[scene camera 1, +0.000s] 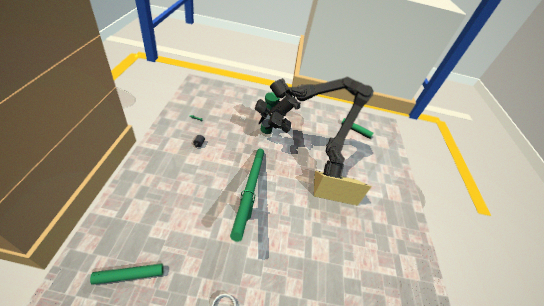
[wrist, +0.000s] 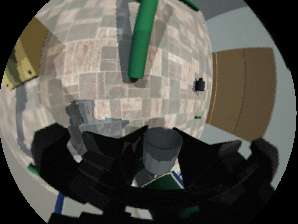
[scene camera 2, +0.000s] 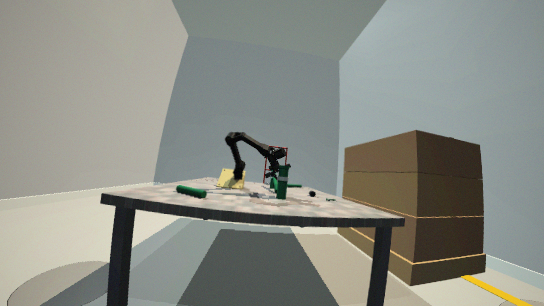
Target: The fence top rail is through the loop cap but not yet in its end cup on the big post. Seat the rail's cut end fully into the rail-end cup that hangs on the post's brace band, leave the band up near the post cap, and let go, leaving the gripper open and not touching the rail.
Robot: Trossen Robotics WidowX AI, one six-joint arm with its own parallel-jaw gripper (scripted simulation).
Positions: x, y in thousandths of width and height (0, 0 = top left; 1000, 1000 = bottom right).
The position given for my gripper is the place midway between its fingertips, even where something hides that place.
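Observation:
A green top rail (scene camera 1: 437, 760) is there for me to see. And from the wrist I can see my own gripper (wrist: 539, 578).

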